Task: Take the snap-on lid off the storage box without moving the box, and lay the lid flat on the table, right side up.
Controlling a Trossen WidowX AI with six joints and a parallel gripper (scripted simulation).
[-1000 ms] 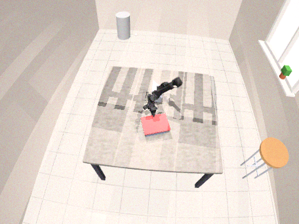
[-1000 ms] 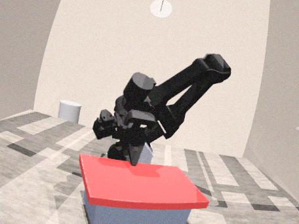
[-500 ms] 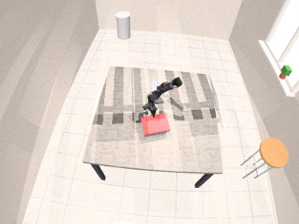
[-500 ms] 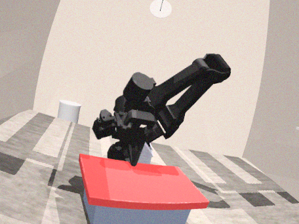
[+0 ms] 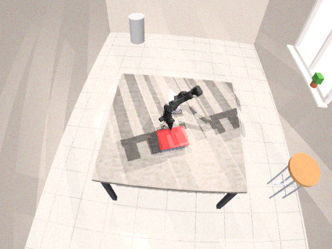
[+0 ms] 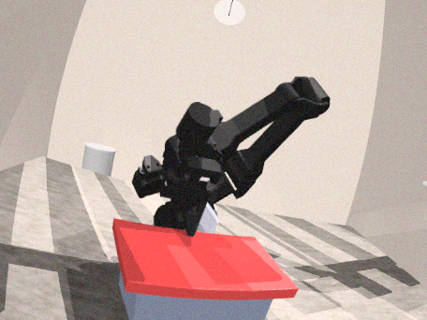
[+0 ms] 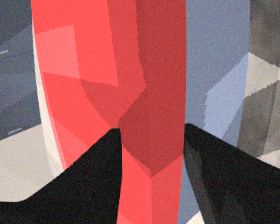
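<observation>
My gripper tip is 8 cm short of the lid and 2 cm to the right of it. The rest, counted from my gripper tip: storage box: 7 cm ahead, 2 cm to the left, 6 cm below.
</observation>
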